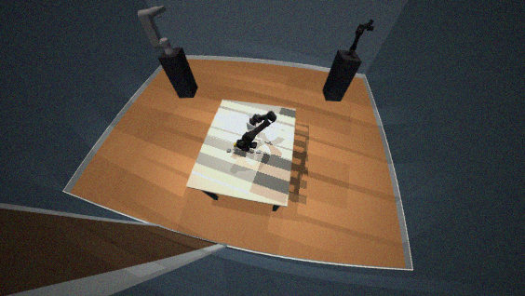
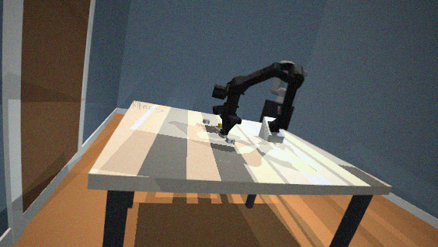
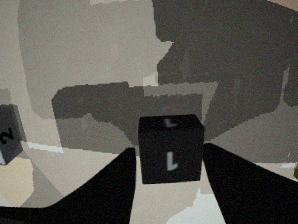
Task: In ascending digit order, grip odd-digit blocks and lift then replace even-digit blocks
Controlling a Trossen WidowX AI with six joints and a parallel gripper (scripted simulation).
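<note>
Now: the black block right at my gripper tip. Round my gripper tip: grey block: 3 cm ahead, 18 cm to the right; yellow block: 4 cm behind, 12 cm to the right; pale block: 3 cm ahead, 11 cm to the left.
</note>
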